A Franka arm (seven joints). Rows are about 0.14 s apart.
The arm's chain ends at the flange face. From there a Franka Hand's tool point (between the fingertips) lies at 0.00 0.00 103.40 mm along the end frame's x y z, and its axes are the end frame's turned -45 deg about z.
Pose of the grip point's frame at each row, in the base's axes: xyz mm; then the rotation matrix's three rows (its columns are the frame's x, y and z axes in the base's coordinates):
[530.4, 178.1, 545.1], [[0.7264, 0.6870, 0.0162], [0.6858, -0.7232, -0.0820], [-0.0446, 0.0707, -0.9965]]
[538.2, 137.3, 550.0], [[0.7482, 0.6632, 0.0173], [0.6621, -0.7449, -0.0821], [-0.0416, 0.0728, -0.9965]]
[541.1, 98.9, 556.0], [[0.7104, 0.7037, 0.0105], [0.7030, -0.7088, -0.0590], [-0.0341, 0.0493, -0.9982]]
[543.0, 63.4, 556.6], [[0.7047, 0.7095, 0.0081], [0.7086, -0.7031, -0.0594], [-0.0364, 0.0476, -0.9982]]
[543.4, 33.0, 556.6], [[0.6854, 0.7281, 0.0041], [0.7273, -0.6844, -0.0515], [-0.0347, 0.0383, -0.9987]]
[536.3, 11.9, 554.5], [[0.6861, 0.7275, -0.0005], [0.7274, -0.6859, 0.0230], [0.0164, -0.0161, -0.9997]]
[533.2, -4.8, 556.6], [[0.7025, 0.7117, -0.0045], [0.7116, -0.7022, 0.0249], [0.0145, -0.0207, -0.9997]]
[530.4, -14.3, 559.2], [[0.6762, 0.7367, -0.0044], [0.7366, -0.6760, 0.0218], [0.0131, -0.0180, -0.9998]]
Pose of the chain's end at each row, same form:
[528.7, 186.6, 648.1], [[0.9994, -0.0279, 0.0162], [-0.0264, -0.9963, -0.0820], [0.0185, 0.0815, -0.9965]]
[536.4, 145.8, 653.0], [[0.9980, -0.0601, 0.0173], [-0.0585, -0.9949, -0.0821], [0.0221, 0.0809, -0.9965]]
[540.0, 105.0, 659.2], [[0.9999, -0.0047, 0.0105], [-0.0041, -0.9983, -0.0590], [0.0107, 0.0590, -0.9982]]
[542.2, 69.5, 659.8], [[1.0000, 0.0034, 0.0081], [0.0039, -0.9982, -0.0594], [0.0079, 0.0594, -0.9982]]
[543.0, 38.3, 659.9], [[0.9995, 0.0302, 0.0041], [0.0303, -0.9982, -0.0515], [0.0025, 0.0516, -0.9987]]
[536.4, 9.5, 657.9], [[0.9996, 0.0293, -0.0005], [0.0293, -0.9994, 0.0230], [0.0002, -0.0230, -0.9997]]
[533.7, -7.4, 660.0], [[1.0000, 0.0065, -0.0045], [0.0066, -0.9997, 0.0249], [-0.0044, -0.0249, -0.9997]]
[530.9, -16.6, 662.6], [[0.9991, 0.0428, -0.0044], [0.0429, -0.9989, 0.0218], [-0.0035, -0.0220, -0.9998]]

